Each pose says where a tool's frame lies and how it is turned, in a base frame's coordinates. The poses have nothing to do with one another.
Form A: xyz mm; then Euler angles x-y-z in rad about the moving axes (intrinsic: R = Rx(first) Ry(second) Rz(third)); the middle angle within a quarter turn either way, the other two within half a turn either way.
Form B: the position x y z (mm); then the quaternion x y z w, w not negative. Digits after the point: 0 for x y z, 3 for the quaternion.
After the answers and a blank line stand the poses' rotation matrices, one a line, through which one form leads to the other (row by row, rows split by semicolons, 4 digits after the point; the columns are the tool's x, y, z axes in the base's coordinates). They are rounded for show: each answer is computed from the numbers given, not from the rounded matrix.
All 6 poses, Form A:
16 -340 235 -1.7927 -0.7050 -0.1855
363 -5 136 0.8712 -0.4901 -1.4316
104 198 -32 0.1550 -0.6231 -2.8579
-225 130 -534 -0.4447 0.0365 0.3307
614 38 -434 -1.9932 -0.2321 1.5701
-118 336 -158 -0.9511 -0.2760 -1.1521
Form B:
16 -340 235 -0.710 -0.283 0.214 0.609
363 -5 136 0.453 0.103 -0.654 0.596
104 198 -32 0.313 0.030 -0.943 0.111
-225 130 -534 -0.215 0.054 0.157 0.963
614 38 -434 -0.634 0.545 0.450 0.313
-118 336 -158 -0.314 -0.350 -0.427 0.773

0.7485 0.1405 -0.6480; 0.6619 -0.0997 0.7429; 0.0397 -0.9851 -0.1676
0.1224 0.8738 -0.4707; -0.6876 -0.2673 -0.6750; -0.7156 0.4063 0.5681
-0.7796 0.2273 -0.5836; -0.1901 -0.9737 -0.1254; -0.5967 0.0132 0.8023
0.9452 -0.3245 0.0365; 0.2783 0.8589 0.4299; -0.1708 -0.3962 0.9021
0.0007 -0.9732 -0.2300; -0.4098 -0.2101 0.8876; -0.9122 0.0937 -0.3990
0.3912 0.8790 -0.2725; -0.4404 0.4388 0.7832; 0.8081 -0.1864 0.5588

